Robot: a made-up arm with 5 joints.
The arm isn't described. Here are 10 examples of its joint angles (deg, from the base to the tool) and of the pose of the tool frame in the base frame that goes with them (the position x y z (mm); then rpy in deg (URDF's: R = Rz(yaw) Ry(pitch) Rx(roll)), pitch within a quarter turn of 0, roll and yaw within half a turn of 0).
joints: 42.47 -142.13 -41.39 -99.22 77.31
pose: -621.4 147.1 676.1 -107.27 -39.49 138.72
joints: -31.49 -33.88 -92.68 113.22 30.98
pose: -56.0 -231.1 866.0 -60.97 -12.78 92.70
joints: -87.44 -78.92 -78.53 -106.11 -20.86
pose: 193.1 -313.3 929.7 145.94 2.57 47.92
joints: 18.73 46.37 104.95 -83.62 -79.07
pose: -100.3 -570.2 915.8 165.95 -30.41 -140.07
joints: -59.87 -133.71 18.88 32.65 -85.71
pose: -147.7 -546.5 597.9 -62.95 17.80 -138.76
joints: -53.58 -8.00 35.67 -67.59 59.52
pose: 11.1 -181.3 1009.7 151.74 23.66 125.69
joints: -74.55 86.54 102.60 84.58 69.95
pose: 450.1 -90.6 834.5 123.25 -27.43 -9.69
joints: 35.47 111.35 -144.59 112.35 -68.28
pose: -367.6 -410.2 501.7 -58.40 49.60 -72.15
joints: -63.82 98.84 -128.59 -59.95 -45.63
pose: 209.0 -294.7 516.0 42.42 -16.13 -101.88
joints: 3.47 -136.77 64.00 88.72 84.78
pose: -333.3 -439.4 383.2 28.44 54.12 -45.90
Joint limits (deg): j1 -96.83..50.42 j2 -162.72..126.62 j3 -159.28..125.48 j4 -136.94..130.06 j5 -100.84..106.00
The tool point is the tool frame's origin. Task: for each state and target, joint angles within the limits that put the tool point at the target. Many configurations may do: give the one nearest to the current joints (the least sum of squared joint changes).
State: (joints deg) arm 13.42 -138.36 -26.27 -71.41 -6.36
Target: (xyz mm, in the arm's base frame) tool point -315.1 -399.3 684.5
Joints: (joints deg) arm -22.90 -147.68 -33.52 -73.66 -1.86
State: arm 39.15 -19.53 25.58 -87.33 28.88
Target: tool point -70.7 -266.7 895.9
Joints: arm 28.71 18.38 6.39 -88.92 41.16
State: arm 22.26 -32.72 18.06 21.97 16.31
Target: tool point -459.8 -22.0 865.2
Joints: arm 37.24 -36.45 15.89 21.79 17.88
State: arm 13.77 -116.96 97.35 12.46 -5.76
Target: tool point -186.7 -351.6 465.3
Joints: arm -22.29 -151.34 53.05 0.94 29.48
